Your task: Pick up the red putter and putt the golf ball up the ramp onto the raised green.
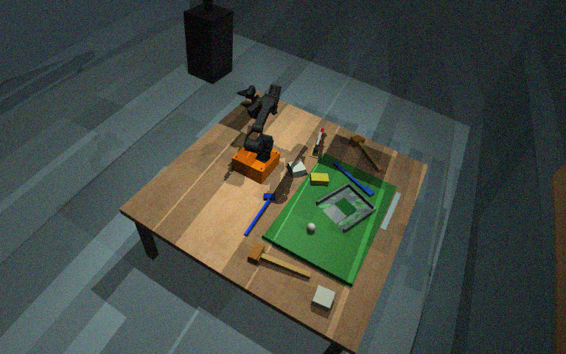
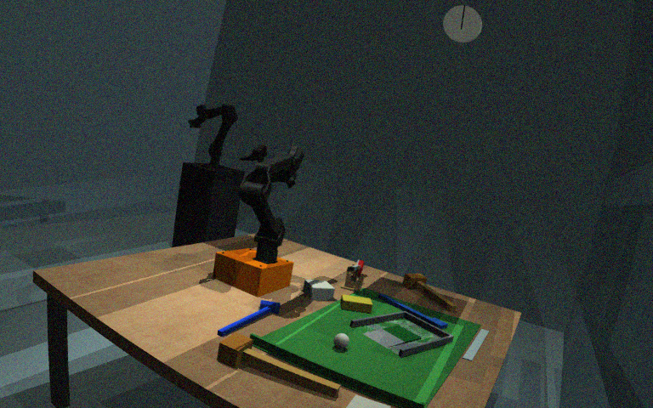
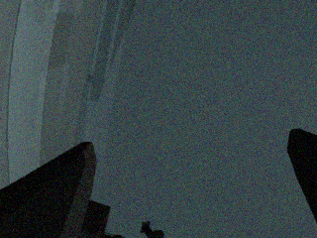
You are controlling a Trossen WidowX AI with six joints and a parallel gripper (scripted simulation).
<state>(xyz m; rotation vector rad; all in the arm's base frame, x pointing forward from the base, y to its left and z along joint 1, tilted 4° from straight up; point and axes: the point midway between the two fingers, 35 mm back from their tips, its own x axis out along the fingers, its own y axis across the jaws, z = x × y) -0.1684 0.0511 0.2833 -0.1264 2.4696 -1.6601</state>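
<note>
My gripper tip is 370 mm short of the blue putter, 330 mm to the left of it and 350 mm above it. Also, from my gripper tip: yellow block 520 mm ahead, 60 mm to the left, 340 mm below; then red putter 380 mm ahead, 300 mm to the left, 300 mm below; then white golf ball 630 mm ahead, 270 mm to the right, 340 mm below.
</note>
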